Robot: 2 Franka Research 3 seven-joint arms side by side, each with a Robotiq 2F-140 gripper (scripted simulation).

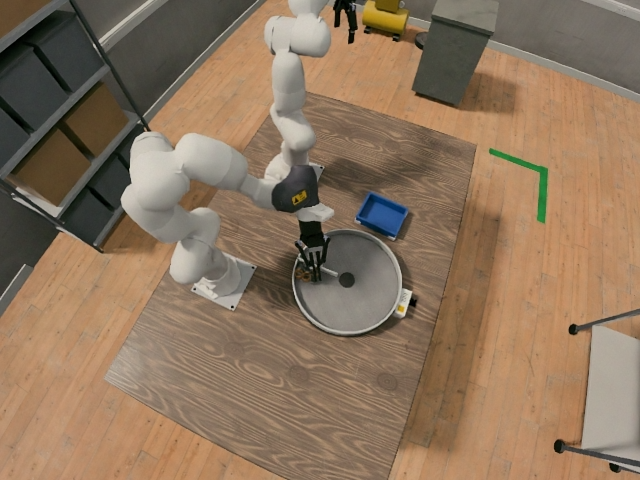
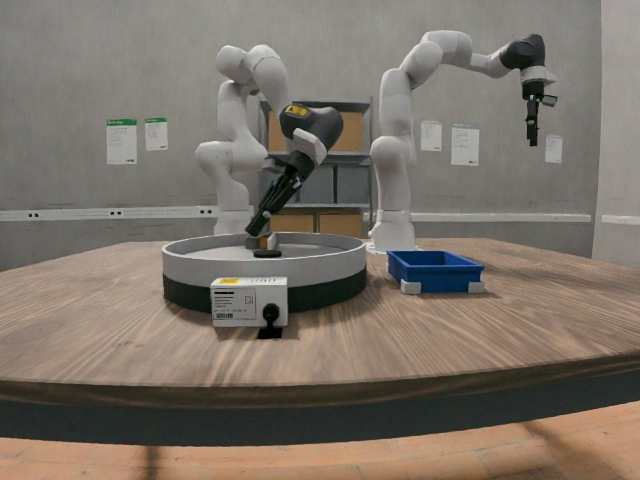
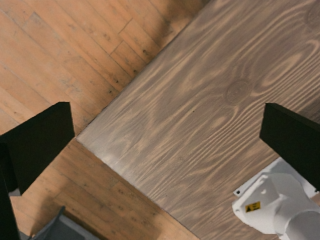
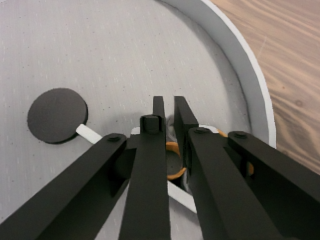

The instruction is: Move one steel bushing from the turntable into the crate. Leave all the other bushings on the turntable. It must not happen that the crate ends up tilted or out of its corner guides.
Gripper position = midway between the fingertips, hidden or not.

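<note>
Blue crate [image 2: 433,279], [image 1: 377,209]; out of frame in image 3, out of frame in image 4. Turntable [image 4: 103,71]. My left gripper [image 2: 532,142], [image 3: 168,119]. My right gripper [image 2: 250,233], [image 1: 317,279], [image 4: 168,111].
</note>
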